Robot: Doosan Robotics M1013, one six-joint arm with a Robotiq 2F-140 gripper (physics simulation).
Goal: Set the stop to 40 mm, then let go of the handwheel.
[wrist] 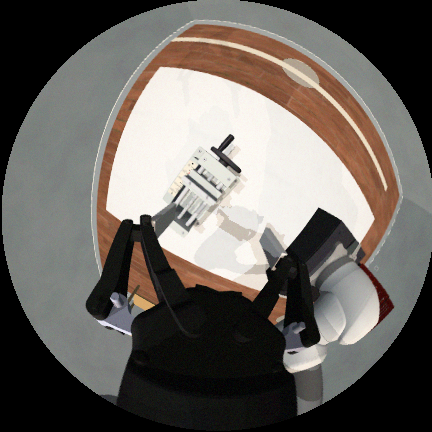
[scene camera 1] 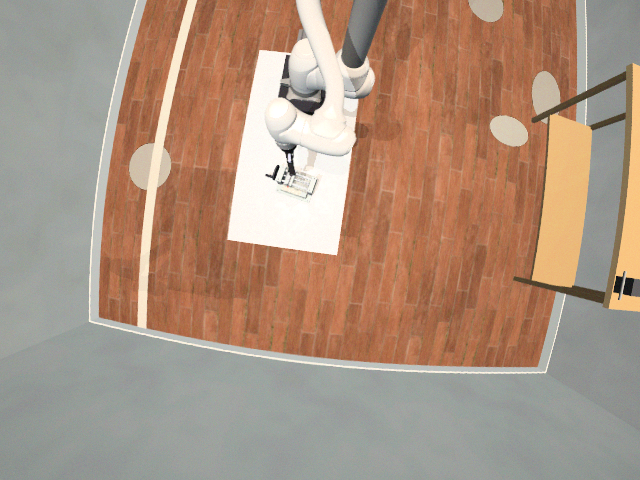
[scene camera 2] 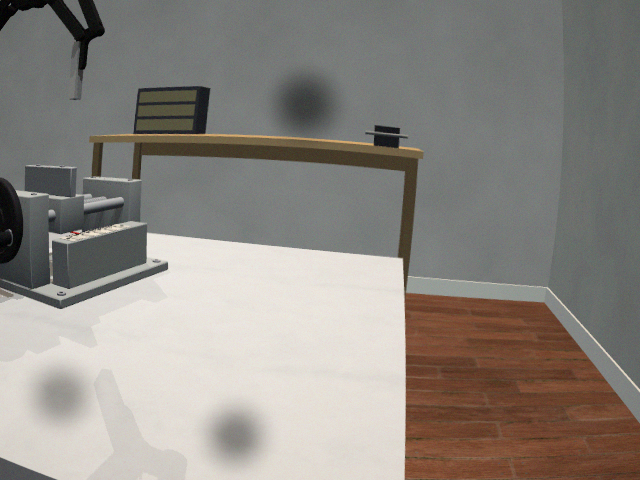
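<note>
A grey stop fixture stands on the white table. Its black handwheel is at one end, with a crank handle; the left view edge cuts it off in scene camera 2. The sliding stop sits on rods nearer the handwheel end. A red mark shows on the scale; its numbers are unreadable. My gripper is open and empty, above the fixture and apart from the handwheel. One finger shows high in scene camera 2.
The arm's black base mount stands on the table. A wooden bench stands away from the table. In scene camera 2 it bears a dark box with three panels and a small black block with a rod.
</note>
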